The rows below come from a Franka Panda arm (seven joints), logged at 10 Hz.
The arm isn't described. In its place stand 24 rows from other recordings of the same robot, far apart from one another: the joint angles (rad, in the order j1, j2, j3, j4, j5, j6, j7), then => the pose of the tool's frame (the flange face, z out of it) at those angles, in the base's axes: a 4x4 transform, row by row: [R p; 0 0 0 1], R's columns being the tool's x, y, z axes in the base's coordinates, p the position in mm.
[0.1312 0.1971 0.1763 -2.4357 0.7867 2.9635 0.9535] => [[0.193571, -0.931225, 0.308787, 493.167], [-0.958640, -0.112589, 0.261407, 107.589], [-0.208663, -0.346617, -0.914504, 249.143], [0, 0, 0, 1]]
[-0.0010 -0.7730 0.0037 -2.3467 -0.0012 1.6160 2.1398] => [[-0.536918, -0.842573, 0.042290, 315.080], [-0.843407, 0.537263, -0.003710, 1.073], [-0.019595, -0.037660, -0.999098, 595.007], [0, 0, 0, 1]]
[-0.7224 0.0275 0.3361 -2.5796 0.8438 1.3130 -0.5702] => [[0.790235, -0.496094, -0.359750, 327.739], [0.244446, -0.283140, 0.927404, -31.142], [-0.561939, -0.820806, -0.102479, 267.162], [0, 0, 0, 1]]
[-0.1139 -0.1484 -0.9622 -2.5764 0.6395 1.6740 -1.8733] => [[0.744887, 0.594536, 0.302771, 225.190], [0.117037, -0.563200, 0.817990, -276.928], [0.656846, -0.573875, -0.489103, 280.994], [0, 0, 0, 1]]
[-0.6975 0.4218 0.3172 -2.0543 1.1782 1.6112 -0.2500] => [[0.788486, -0.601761, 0.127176, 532.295], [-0.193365, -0.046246, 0.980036, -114.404], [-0.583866, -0.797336, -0.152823, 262.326], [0, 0, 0, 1]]
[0.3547 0.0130 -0.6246 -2.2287 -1.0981 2.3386 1.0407] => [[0.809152, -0.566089, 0.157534, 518.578], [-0.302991, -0.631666, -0.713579, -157.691], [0.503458, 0.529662, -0.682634, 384.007], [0, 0, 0, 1]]
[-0.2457 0.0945 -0.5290 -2.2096 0.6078 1.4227 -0.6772] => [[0.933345, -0.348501, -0.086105, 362.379], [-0.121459, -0.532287, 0.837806, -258.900], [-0.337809, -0.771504, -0.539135, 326.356], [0, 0, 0, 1]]
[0.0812 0.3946 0.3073 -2.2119 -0.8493 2.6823 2.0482] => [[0.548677, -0.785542, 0.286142, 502.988], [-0.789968, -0.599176, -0.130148, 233.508], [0.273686, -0.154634, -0.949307, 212.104], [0, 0, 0, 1]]
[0.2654 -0.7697 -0.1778 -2.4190 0.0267 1.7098 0.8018] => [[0.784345, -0.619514, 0.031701, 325.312], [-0.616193, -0.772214, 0.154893, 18.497], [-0.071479, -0.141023, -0.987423, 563.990], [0, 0, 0, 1]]
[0.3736 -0.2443 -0.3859 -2.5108 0.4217 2.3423 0.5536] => [[0.673086, -0.732740, 0.100235, 448.679], [-0.706857, -0.597524, 0.378573, 2.033], [-0.217503, -0.325664, -0.920128, 370.435], [0, 0, 0, 1]]
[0.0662 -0.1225 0.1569 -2.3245 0.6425 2.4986 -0.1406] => [[0.960234, -0.033158, 0.277219, 504.576], [-0.150511, -0.897766, 0.413960, 111.682], [0.235152, -0.439223, -0.867057, 418.381], [0, 0, 0, 1]]
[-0.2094 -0.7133 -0.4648 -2.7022 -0.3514 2.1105 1.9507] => [[-0.712171, -0.698064, 0.074294, 268.018], [-0.701809, 0.710480, -0.051782, -225.785], [-0.016637, -0.089018, -0.995891, 424.431], [0, 0, 0, 1]]
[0.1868 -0.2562 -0.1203 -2.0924 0.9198 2.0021 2.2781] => [[-0.754582, -0.623337, 0.205079, 498.933], [-0.280353, 0.588799, 0.758102, 76.120], [-0.593303, 0.514556, -0.619051, 570.913], [0, 0, 0, 1]]
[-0.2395 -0.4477 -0.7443 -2.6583 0.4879 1.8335 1.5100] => [[-0.753176, -0.583287, 0.304142, 235.196], [-0.227968, 0.665138, 0.711071, -254.431], [-0.617055, 0.466227, -0.633937, 340.174], [0, 0, 0, 1]]
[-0.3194 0.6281 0.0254 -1.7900 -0.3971 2.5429 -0.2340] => [[0.967724, 0.235173, 0.090580, 640.733], [0.250422, -0.937686, -0.240903, -190.477], [0.028282, 0.255811, -0.966313, 211.356], [0, 0, 0, 1]]
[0.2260 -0.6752 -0.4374 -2.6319 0.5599 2.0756 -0.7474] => [[0.889286, 0.406041, 0.210478, 359.415], [0.177560, -0.730631, 0.659281, -51.611], [0.421476, -0.548917, -0.721836, 460.143], [0, 0, 0, 1]]
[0.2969 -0.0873 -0.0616 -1.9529 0.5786 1.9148 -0.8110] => [[0.658808, 0.751704, -0.030225, 518.787], [0.649586, -0.548126, 0.526874, 163.369], [0.379486, -0.366742, -0.849406, 530.999], [0, 0, 0, 1]]
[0.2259 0.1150 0.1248 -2.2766 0.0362 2.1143 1.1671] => [[0.648941, -0.710820, -0.271313, 464.900], [-0.747237, -0.662566, -0.051408, 172.128], [-0.143221, 0.236096, -0.961117, 286.196], [0, 0, 0, 1]]
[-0.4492 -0.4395 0.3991 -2.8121 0.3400 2.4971 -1.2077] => [[0.638913, 0.759576, 0.121797, 365.388], [0.762896, -0.645974, 0.026616, -33.696], [0.098894, 0.075913, -0.992198, 329.143], [0, 0, 0, 1]]
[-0.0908 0.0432 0.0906 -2.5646 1.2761 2.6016 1.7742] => [[-0.902914, -0.299664, 0.308136, 437.316], [-0.116798, 0.860975, 0.495056, -19.352], [-0.413648, 0.411004, -0.812386, 241.608], [0, 0, 0, 1]]
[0.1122 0.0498 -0.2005 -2.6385 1.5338 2.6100 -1.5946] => [[0.893719, 0.195309, 0.403882, 397.667], [-0.016734, -0.885122, 0.465057, -57.987], [0.448315, -0.422389, -0.787782, 213.358], [0, 0, 0, 1]]
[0.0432 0.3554 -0.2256 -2.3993 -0.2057 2.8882 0.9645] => [[0.584248, -0.802257, 0.122632, 502.974], [-0.788026, -0.596917, -0.150680, -85.274], [0.194085, -0.008603, -0.980947, 185.002], [0, 0, 0, 1]]
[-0.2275 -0.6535 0.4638 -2.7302 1.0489 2.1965 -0.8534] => [[0.866029, 0.456339, 0.204323, 351.043], [0.291495, -0.792829, 0.535212, 107.070], [0.406232, -0.403950, -0.819634, 409.127], [0, 0, 0, 1]]
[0.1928 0.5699 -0.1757 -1.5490 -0.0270 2.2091 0.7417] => [[0.771385, -0.628100, 0.102253, 707.362], [-0.618620, -0.777811, -0.110995, 30.376], [0.149250, 0.022364, -0.988547, 331.309], [0, 0, 0, 1]]
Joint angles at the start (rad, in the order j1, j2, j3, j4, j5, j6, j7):
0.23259, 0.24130, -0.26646, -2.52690, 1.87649, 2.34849, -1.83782
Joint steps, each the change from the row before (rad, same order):
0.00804, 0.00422, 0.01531, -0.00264, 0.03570, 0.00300, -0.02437
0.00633, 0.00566, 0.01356, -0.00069, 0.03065, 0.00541, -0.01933
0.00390, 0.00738, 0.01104, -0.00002, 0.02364, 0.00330, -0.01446
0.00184, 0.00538, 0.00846, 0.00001, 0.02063, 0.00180, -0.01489
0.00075, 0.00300, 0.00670, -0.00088, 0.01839, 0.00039, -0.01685
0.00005, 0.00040, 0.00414, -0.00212, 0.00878, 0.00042, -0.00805
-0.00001, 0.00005, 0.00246, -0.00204, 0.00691, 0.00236, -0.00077
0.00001, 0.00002, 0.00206, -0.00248, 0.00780, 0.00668, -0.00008
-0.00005, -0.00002, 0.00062, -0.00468, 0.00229, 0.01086, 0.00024
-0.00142, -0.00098, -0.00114, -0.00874, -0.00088, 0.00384, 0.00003
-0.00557, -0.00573, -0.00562, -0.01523, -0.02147, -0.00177, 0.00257
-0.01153, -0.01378, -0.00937, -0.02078, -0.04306, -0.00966, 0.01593
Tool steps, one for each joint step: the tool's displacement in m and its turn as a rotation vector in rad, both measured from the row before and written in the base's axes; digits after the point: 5 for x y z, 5 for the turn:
-0.00161, 0.00964, -0.00273, 0.00147, -0.00909, 0.00338
-0.00133, 0.00775, -0.00283, -0.00108, -0.00511, 0.00070
-0.00140, 0.00581, -0.00329, -0.00058, -0.00126, 0.00012
-0.00102, 0.00405, -0.00237, -0.00079, -0.00387, -0.00090
-0.00096, 0.00305, -0.00155, -0.00130, -0.00694, -0.00004
-0.00111, 0.00170, -0.00078, -0.00046, -0.00244, 0.00039
-0.00107, 0.00069, -0.00063, 0.00043, 0.00241, -0.00455
-0.00145, -0.00006, -0.00083, -0.00282, 0.00483, -0.00760
-0.00267, -0.00133, -0.00145, -0.00865, 0.00886, -0.00549
-0.00400, -0.00189, -0.00187, -0.00416, 0.00919, -0.00339
-0.00590, -0.00475, -0.00139, -0.00487, 0.01092, 0.00745
-0.00685, -0.00730, 0.00060, 0.00284, 0.01483, 0.01202

